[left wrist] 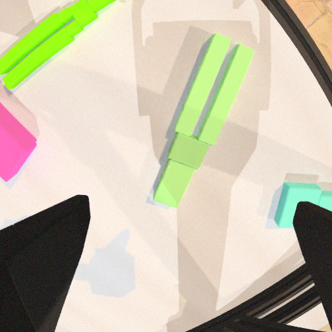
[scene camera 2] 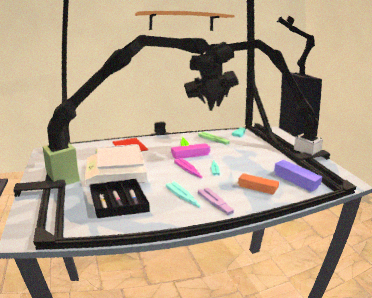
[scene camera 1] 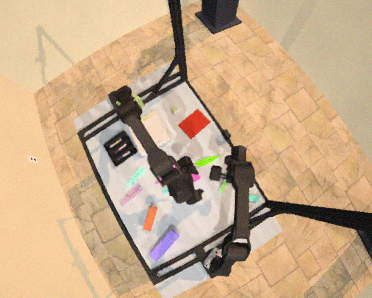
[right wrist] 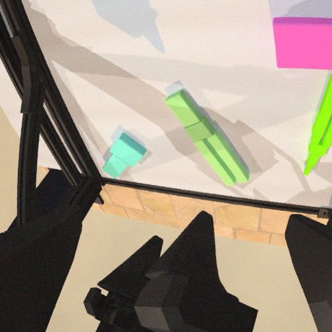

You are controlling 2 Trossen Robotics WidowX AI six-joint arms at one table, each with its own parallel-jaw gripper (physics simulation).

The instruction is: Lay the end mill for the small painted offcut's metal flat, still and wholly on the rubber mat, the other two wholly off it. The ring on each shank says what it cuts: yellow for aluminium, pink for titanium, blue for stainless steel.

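Frame: origin at the left arm's base, x ahead, y left, z up, level; metres.
Seen in the pictures: left gripper, fingertip midpoint: [scene camera 2: 214, 108]; right gripper, fingertip midpoint: [scene camera 2: 215, 99] [scene camera 1: 200, 182]; left arm's base, link origin: [scene camera 2: 309, 137] [scene camera 1: 218, 263]; right arm's base, link origin: [scene camera 2: 58, 147].
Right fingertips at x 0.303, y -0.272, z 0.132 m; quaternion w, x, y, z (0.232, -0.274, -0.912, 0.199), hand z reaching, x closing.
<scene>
Offsets run from my right fingertips to a thing's top centre.
A black tray @(dx +0.478, dy +0.102, dz -0.177 m) [scene camera 1: 111, 159] [scene camera 2: 120, 210] holds three small end mills in separate slots. In scene camera 2, the left end mill @(dx +0.523, dy +0.096, dz -0.191 m) [scene camera 2: 103, 198] looks yellowish, the middle one @(dx +0.477, dy +0.103, dz -0.191 m) [scene camera 2: 117, 197] pinkish and the right one @(dx +0.434, dy +0.123, dz -0.191 m) [scene camera 2: 132, 195] bluish; the rings are too small to read surely. A flat red square [scene camera 1: 194, 123] [scene camera 2: 130, 144] looks like the mat, with no end mill visible on it. Which piece is the painted offcut I cannot tell. My left gripper [left wrist: 197, 211] is open and empty, above a light green clip [left wrist: 190, 150] [right wrist: 200, 129]. My right gripper is open and empty, raised mid-table.
A pale box @(dx +0.391, dy -0.068, dz -0.166 m) [scene camera 2: 117, 172] stands behind the tray. Magenta @(dx +0.087, dy -0.033, dz -0.174 m) [scene camera 2: 191, 151], orange @(dx +0.103, dy +0.301, dz -0.176 m) [scene camera 2: 258, 183] and purple @(dx -0.038, dy +0.369, dz -0.163 m) [scene camera 2: 298, 175] blocks lie on the table, with turquoise @(dx +0.307, dy +0.188, dz -0.194 m) [scene camera 2: 183, 194], mauve @(dx +0.264, dy +0.273, dz -0.192 m) [scene camera 2: 215, 200] and lime [left wrist: 82, 15] clips. A teal piece [right wrist: 128, 149] lies near the frame corner. Both arms cross close together.
</scene>
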